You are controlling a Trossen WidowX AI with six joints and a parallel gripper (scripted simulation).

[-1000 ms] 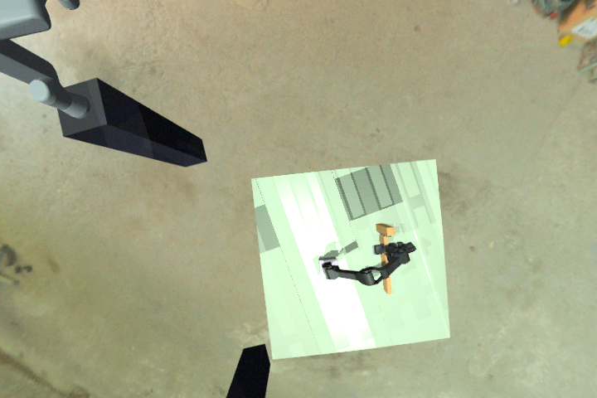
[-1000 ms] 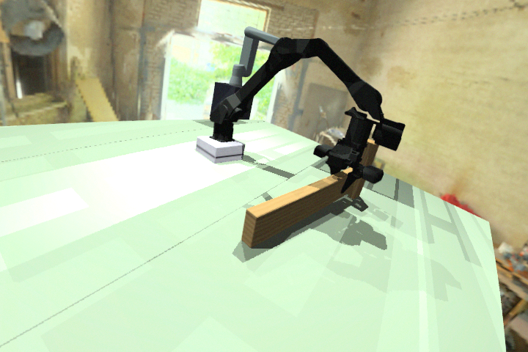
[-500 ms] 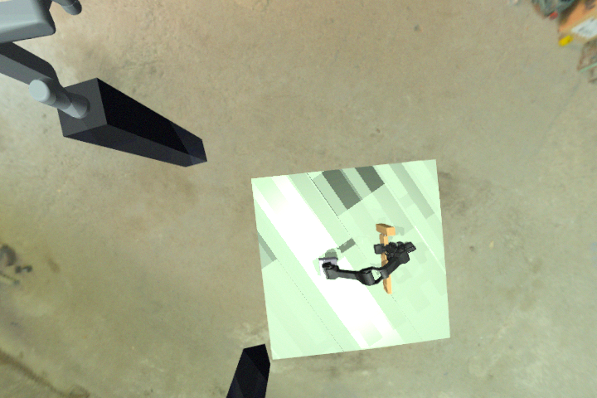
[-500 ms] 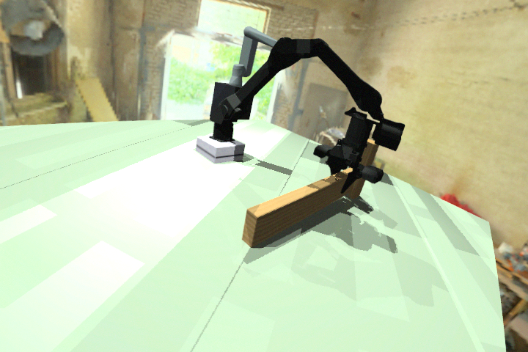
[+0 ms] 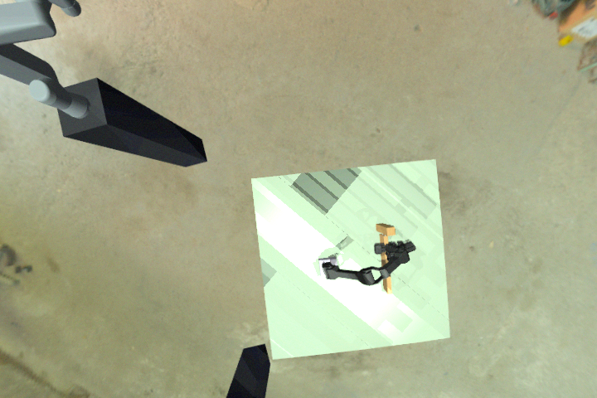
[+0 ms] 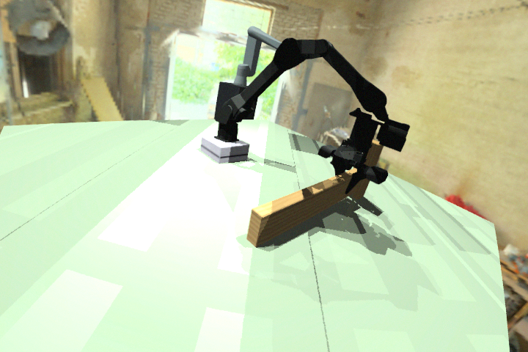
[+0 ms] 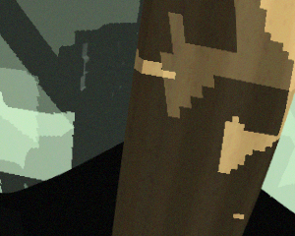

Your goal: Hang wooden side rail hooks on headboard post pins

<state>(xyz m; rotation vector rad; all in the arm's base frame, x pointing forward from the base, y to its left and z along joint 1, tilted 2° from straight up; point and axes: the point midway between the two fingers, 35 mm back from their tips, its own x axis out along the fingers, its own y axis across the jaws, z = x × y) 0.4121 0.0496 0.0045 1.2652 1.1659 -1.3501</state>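
Right now my gripper tip is 110 mm to the right of the headboard post, 40 mm below it and 10 mm short of it.
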